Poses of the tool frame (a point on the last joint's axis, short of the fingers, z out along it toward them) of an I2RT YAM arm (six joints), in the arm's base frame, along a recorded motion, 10 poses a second.
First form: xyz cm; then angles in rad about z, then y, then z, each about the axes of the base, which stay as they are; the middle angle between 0 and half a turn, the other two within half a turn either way.
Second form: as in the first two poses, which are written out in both.
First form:
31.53 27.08 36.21 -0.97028 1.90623 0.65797
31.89 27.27 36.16 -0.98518 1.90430 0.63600
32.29 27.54 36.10 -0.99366 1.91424 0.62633
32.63 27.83 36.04 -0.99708 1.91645 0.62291
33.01 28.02 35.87 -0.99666 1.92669 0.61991
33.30 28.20 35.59 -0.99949 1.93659 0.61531
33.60 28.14 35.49 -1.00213 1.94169 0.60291
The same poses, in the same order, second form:
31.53 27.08 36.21 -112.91 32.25 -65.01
31.89 27.27 36.16 -112.57 31.48 -65.81
32.29 27.54 36.10 -113.11 30.91 -66.48
32.63 27.83 36.04 -113.21 30.71 -66.66
33.01 28.02 35.87 -113.88 30.60 -67.18
33.30 28.20 35.59 -114.48 30.33 -67.69
33.60 28.14 35.49 -114.77 30.13 -68.50

